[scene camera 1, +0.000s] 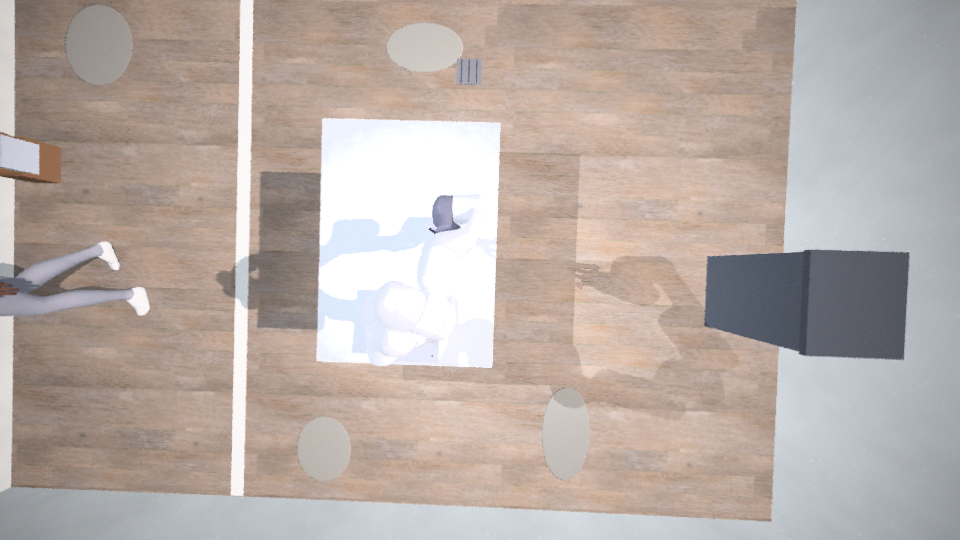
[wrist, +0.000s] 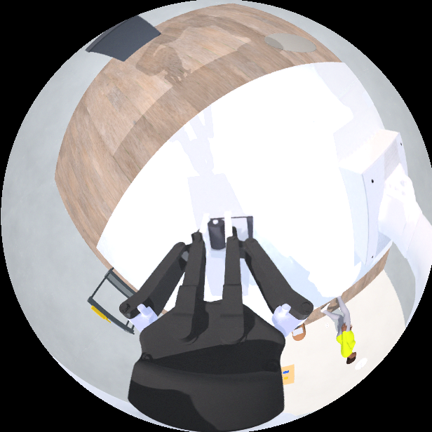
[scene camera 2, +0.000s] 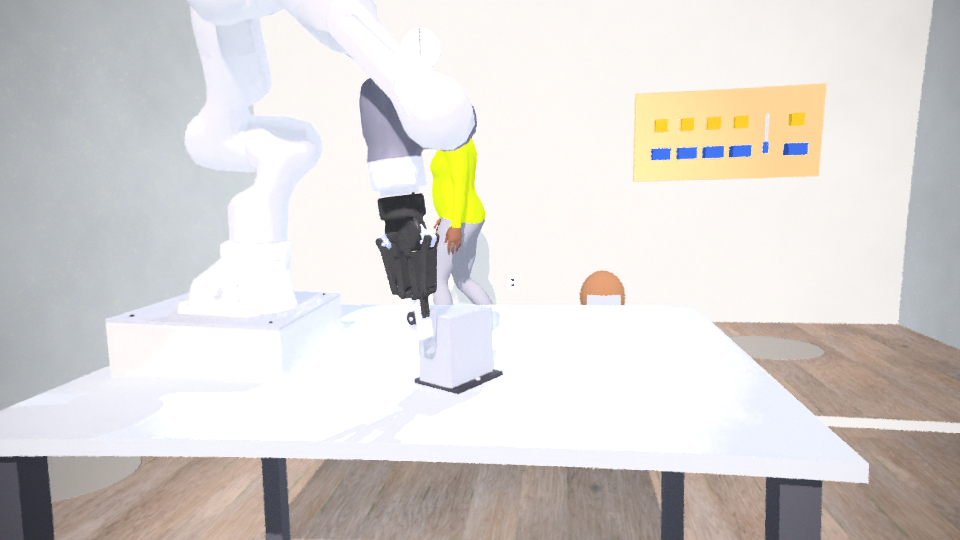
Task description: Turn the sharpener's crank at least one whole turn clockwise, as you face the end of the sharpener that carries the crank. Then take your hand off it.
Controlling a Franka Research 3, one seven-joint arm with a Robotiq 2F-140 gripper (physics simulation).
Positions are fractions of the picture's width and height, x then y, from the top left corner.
Scene:
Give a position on a sharpener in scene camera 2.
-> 0.48,0.67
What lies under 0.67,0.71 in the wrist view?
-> My gripper.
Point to a sharpener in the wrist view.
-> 0.50,0.62

